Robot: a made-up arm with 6 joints. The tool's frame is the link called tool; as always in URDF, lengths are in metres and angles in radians. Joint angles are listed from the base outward.
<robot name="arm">
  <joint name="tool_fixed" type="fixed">
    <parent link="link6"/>
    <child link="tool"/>
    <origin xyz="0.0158 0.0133 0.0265" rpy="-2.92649 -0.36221 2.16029"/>
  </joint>
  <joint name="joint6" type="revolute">
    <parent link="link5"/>
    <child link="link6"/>
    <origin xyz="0.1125 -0.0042 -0.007" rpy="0 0 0"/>
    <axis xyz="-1 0 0"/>
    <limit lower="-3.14" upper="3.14"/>
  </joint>
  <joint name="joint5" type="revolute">
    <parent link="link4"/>
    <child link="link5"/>
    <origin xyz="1.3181 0.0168 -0.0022" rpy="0 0 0"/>
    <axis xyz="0 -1 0"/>
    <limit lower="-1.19" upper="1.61"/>
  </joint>
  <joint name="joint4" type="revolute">
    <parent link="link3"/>
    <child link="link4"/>
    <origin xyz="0.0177 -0.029 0.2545" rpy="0 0 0"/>
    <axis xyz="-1 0 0"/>
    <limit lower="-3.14" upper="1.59"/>
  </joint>
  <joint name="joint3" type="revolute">
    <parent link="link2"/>
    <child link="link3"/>
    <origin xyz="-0.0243 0.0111 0.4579" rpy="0 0 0"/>
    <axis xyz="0 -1 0"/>
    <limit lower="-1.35" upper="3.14"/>
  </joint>
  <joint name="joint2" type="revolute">
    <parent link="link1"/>
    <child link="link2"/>
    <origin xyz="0.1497 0.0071 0.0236" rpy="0 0 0"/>
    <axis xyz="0 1 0"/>
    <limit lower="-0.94" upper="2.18"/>
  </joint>
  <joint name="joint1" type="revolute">
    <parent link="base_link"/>
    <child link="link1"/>
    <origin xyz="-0.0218 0.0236 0.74" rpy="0 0 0"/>
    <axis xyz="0 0 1"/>
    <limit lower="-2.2" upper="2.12"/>
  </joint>
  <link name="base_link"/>
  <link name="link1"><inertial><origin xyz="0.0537 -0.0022 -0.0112"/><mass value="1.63"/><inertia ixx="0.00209" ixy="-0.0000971" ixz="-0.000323" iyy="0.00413" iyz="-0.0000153" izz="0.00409"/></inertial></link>
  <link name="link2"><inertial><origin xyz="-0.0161 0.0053 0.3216"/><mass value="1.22"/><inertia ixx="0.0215" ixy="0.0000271" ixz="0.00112" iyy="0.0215" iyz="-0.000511" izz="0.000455"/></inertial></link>
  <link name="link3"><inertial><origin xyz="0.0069 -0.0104 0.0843"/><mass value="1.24"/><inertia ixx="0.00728" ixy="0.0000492" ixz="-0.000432" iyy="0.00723" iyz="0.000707" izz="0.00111"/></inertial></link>
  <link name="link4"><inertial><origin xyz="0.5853 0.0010 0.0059"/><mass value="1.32"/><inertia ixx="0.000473" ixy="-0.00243" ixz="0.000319" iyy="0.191" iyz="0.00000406" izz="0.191"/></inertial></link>
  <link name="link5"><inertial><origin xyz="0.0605 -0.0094 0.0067"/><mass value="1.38"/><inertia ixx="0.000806" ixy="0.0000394" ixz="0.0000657" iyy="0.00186" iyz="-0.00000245" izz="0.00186"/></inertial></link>
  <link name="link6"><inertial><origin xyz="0.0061 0.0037 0.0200"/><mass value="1.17"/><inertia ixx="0.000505" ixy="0" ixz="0" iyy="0.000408" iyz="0" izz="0.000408"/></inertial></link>
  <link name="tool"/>
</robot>
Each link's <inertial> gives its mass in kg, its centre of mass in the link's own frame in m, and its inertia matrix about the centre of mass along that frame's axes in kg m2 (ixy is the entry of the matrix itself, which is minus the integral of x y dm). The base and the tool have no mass. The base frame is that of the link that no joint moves.
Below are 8 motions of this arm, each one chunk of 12 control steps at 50 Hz.
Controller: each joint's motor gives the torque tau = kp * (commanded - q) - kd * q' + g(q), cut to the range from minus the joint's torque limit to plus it. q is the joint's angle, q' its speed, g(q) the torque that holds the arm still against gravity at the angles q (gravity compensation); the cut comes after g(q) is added. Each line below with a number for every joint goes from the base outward.
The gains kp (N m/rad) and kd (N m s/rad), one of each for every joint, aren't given. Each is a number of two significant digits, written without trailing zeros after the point. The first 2 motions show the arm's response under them.
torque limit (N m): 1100 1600 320 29 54 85
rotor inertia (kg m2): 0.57 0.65 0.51 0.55 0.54 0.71
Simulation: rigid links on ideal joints. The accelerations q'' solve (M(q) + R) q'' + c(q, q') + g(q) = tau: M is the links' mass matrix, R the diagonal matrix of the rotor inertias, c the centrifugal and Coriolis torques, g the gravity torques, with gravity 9.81 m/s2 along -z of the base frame. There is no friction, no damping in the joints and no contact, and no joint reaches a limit. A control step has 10 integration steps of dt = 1/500 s. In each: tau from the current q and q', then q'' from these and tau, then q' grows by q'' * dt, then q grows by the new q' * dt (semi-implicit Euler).
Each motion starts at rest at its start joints. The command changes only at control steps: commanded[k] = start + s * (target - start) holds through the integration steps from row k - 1 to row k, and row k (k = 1, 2, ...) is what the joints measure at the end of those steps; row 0 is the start. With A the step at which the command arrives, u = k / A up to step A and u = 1 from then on. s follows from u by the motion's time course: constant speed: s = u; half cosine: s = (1 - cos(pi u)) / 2; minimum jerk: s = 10 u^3 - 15 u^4 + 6 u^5; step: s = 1 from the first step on.
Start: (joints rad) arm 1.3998 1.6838 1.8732 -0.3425 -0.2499 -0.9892
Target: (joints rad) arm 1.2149 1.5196 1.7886 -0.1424 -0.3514 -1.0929
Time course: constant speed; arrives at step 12
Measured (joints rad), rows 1 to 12:
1: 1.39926 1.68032 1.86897 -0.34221 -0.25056 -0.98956
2: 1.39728 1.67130 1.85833 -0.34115 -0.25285 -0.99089
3: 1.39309 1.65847 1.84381 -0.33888 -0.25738 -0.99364
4: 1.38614 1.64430 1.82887 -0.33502 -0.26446 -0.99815
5: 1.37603 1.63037 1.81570 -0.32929 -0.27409 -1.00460
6: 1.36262 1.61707 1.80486 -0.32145 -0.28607 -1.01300
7: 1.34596 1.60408 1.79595 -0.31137 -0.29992 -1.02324
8: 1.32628 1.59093 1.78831 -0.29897 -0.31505 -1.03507
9: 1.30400 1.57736 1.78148 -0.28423 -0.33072 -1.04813
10: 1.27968 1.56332 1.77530 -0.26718 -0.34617 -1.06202
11: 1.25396 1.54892 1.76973 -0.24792 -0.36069 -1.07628
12: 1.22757 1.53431 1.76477 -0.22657 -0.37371 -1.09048
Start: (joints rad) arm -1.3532 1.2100 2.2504 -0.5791 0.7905 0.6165
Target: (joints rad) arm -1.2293 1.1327 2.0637 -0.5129 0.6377 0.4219
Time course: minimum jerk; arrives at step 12
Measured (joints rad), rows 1 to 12:
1: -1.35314 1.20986 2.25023 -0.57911 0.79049 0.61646
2: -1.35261 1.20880 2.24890 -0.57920 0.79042 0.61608
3: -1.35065 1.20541 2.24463 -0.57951 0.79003 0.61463
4: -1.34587 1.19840 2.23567 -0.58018 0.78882 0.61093
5: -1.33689 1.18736 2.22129 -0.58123 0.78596 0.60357
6: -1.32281 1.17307 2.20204 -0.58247 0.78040 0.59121
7: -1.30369 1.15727 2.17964 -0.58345 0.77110 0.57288
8: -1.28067 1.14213 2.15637 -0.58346 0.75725 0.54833
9: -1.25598 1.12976 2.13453 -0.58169 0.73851 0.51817
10: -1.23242 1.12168 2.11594 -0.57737 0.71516 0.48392
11: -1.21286 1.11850 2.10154 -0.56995 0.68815 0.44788
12: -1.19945 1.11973 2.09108 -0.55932 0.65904 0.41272
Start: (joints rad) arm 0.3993 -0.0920 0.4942 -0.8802 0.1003 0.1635
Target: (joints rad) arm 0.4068 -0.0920 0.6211 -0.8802 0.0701 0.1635
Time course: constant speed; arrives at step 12
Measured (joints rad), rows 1 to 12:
1: 0.39936 -0.09137 0.49515 -0.88021 0.10016 0.16349
2: 0.39957 -0.08973 0.49781 -0.88025 0.09964 0.16347
3: 0.39997 -0.08748 0.50201 -0.88034 0.09854 0.16342
4: 0.40057 -0.08518 0.50730 -0.88046 0.09673 0.16335
5: 0.40135 -0.08329 0.51336 -0.88062 0.09411 0.16326
6: 0.40225 -0.08196 0.52016 -0.88080 0.09067 0.16316
7: 0.40320 -0.08119 0.52782 -0.88099 0.08648 0.16306
8: 0.40416 -0.08086 0.53654 -0.88117 0.08167 0.16296
9: 0.40505 -0.08089 0.54643 -0.88133 0.07641 0.16287
10: 0.40585 -0.08121 0.55749 -0.88145 0.07095 0.16281
11: 0.40656 -0.08180 0.56967 -0.88153 0.06552 0.16277
12: 0.40717 -0.08267 0.58281 -0.88156 0.06038 0.16276

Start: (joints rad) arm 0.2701 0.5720 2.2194 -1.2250 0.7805 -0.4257
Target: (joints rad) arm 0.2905 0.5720 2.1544 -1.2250 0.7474 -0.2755
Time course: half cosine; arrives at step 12
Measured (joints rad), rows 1 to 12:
1: 0.27023 0.57193 2.21930 -1.22499 0.78049 -0.42559
2: 0.27081 0.57163 2.21884 -1.22496 0.78041 -0.42499
3: 0.27205 0.57093 2.21771 -1.22485 0.78017 -0.42320
4: 0.27396 0.56983 2.21571 -1.22461 0.77962 -0.41941
5: 0.27635 0.56844 2.21278 -1.22421 0.77860 -0.41273
6: 0.27902 0.56697 2.20895 -1.22358 0.77694 -0.40247
7: 0.28173 0.56562 2.20431 -1.22271 0.77455 -0.38817
8: 0.28433 0.56460 2.19896 -1.22159 0.77137 -0.36980
9: 0.28663 0.56406 2.19304 -1.22027 0.76741 -0.34779
10: 0.28852 0.56411 2.18670 -1.21881 0.76280 -0.32303
11: 0.28985 0.56481 2.18013 -1.21732 0.75771 -0.29690
12: 0.29054 0.56616 2.17356 -1.21591 0.75241 -0.27111

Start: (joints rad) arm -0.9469 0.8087 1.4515 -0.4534 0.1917 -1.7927
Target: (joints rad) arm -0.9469 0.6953 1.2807 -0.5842 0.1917 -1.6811
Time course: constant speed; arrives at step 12
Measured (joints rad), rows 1 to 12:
1: -0.94690 0.80555 1.44736 -0.45363 0.19170 -1.79231
2: -0.94689 0.79766 1.43700 -0.45446 0.19170 -1.79088
3: -0.94688 0.78681 1.42277 -0.45621 0.19168 -1.78790
4: -0.94686 0.77525 1.40760 -0.45913 0.19167 -1.78299
5: -0.94683 0.76428 1.39313 -0.46344 0.19168 -1.77597
6: -0.94680 0.75414 1.37962 -0.46926 0.19176 -1.76682
7: -0.94676 0.74454 1.36663 -0.47666 0.19191 -1.75567
8: -0.94673 0.73510 1.35362 -0.48565 0.19214 -1.74282
9: -0.94670 0.72563 1.34031 -0.49619 0.19245 -1.72866
10: -0.94669 0.71608 1.32665 -0.50816 0.19280 -1.71364
11: -0.94669 0.70652 1.31269 -0.52143 0.19318 -1.69827
12: -0.94671 0.69701 1.29852 -0.53581 0.19357 -1.68303

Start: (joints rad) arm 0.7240 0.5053 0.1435 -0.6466 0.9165 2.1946
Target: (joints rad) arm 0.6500 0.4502 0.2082 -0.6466 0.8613 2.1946
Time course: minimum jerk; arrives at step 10
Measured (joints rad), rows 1 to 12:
1: 0.72397 0.50523 0.14345 -0.64659 0.91646 2.19460
2: 0.72373 0.50472 0.14306 -0.64650 0.91613 2.19461
3: 0.72284 0.50308 0.14193 -0.64617 0.91492 2.19462
4: 0.72063 0.49968 0.13993 -0.64539 0.91204 2.19466
5: 0.71635 0.49434 0.13752 -0.64397 0.90667 2.19473
6: 0.70939 0.48744 0.13576 -0.64183 0.89831 2.19483
7: 0.69951 0.47983 0.13601 -0.63903 0.88695 2.19497
8: 0.68695 0.47251 0.13951 -0.63587 0.87318 2.19513
9: 0.67249 0.46634 0.14692 -0.63282 0.85818 2.19532
10: 0.65729 0.46165 0.15804 -0.63042 0.84352 2.19552
11: 0.64263 0.45809 0.17178 -0.62917 0.83073 2.19570
12: 0.62968 0.45495 0.18660 -0.62946 0.82112 2.19586

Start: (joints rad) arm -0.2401 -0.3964 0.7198 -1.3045 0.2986 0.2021
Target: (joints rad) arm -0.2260 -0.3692 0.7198 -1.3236 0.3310 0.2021
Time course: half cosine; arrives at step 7
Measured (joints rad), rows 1 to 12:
1: -0.23984 -0.39611 0.72014 -1.30452 0.29871 0.20210
2: -0.23874 -0.39483 0.72159 -1.30463 0.29923 0.20210
3: -0.23645 -0.39198 0.72467 -1.30491 0.30059 0.20210
4: -0.23322 -0.38765 0.72908 -1.30544 0.30310 0.20211
5: -0.22978 -0.38252 0.73370 -1.30626 0.30690 0.20215
6: -0.22694 -0.37765 0.73715 -1.30739 0.31188 0.20222
7: -0.22536 -0.37403 0.73817 -1.30880 0.31769 0.20232
8: -0.22510 -0.37206 0.73645 -1.31046 0.32387 0.20243
9: -0.22556 -0.37124 0.73277 -1.31235 0.33001 0.20253
10: -0.22606 -0.37079 0.72835 -1.31445 0.33578 0.20261
11: -0.22630 -0.37017 0.72404 -1.31672 0.34084 0.20264
12: -0.22628 -0.36923 0.72019 -1.31910 0.34488 0.20262

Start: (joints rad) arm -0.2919 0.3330 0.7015 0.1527 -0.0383 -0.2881
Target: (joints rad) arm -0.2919 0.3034 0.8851 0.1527 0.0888 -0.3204
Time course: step
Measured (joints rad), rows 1 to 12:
1: -0.29191 0.33839 0.71187 0.15297 -0.03563 -0.28945
2: -0.29193 0.34602 0.73133 0.15366 -0.02816 -0.29303
3: -0.29196 0.34915 0.75084 0.15464 -0.01632 -0.29841
4: -0.29200 0.34630 0.76795 0.15581 -0.00089 -0.30505
5: -0.29205 0.33925 0.78414 0.15706 0.01717 -0.31235
6: -0.29208 0.33050 0.80168 0.15830 0.03687 -0.31973
7: -0.29210 0.32175 0.82175 0.15941 0.05726 -0.32662
8: -0.29209 0.31363 0.84409 0.16028 0.07746 -0.33253
9: -0.29205 0.30607 0.86757 0.16083 0.09667 -0.33709
10: -0.29199 0.29885 0.89089 0.16097 0.11420 -0.34005
11: -0.29190 0.29187 0.91300 0.16065 0.12952 -0.34131
12: -0.29181 0.28527 0.93319 0.15986 0.14221 -0.34089

